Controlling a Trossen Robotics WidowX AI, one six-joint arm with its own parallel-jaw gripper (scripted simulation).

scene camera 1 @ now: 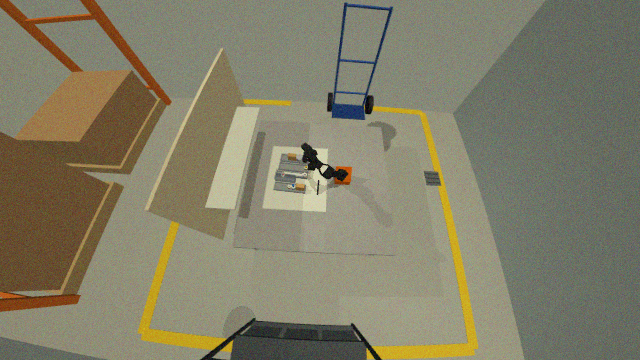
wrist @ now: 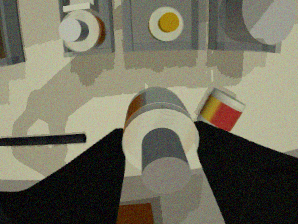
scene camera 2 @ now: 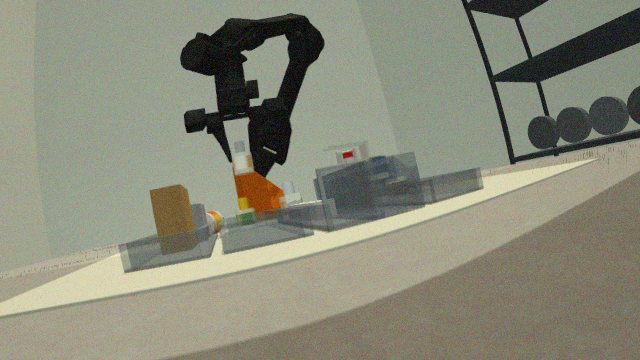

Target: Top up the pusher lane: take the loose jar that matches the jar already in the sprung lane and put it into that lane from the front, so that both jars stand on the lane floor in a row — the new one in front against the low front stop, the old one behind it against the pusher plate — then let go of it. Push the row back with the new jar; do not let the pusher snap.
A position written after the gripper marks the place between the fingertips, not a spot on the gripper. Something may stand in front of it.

Note:
In view: the gripper (scene camera 2: 242, 160), a brown box (scene camera 2: 171, 206) and a grey housing (scene camera 2: 354, 193).
The gripper is seen too in the wrist view (wrist: 158, 132).

